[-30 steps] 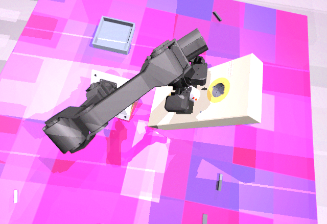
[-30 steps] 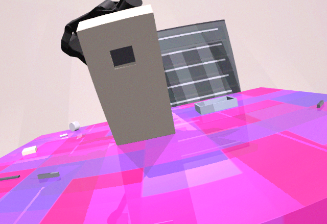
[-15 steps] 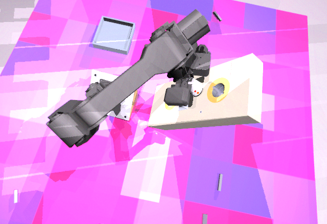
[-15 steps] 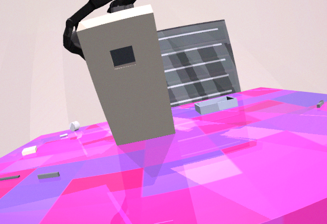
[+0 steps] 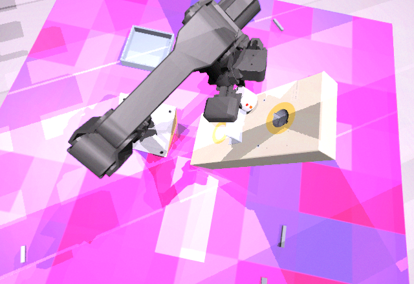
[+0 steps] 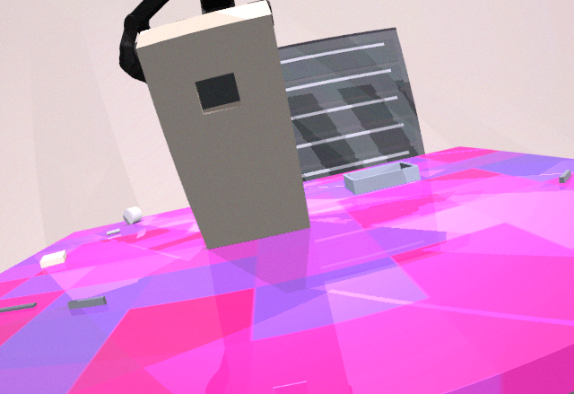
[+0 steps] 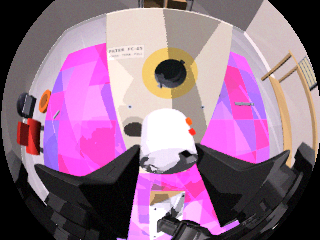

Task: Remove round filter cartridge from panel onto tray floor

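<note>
Right now the tray is 340 mm behind my gripper tip, 250 mm to the left of it and 290 mm below it. Round my gripper tip: round filter cartridge right at my gripper tip; then service panel 70 mm ahead, 10 mm to the right, 120 mm below.
</note>
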